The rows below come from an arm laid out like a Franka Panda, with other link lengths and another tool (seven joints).
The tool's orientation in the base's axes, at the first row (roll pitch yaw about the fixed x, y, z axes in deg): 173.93, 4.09, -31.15
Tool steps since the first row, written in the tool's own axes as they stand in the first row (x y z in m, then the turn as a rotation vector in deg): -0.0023, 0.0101, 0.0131, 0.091, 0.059, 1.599; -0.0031, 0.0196, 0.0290, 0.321, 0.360, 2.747; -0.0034, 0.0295, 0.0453, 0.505, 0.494, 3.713; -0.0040, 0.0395, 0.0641, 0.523, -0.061, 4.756; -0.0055, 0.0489, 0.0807, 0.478, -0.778, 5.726
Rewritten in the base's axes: -0.0086, -0.0082, -0.0118, -0.137, -0.183, -1.586; -0.0159, -0.0167, -0.0265, -0.226, -0.621, -2.710; -0.0231, -0.0259, -0.0416, -0.248, -0.883, -3.667; -0.0309, -0.0352, -0.0591, -0.071, -0.474, -4.761; -0.0388, -0.0433, -0.0745, 0.142, 0.110, -5.796
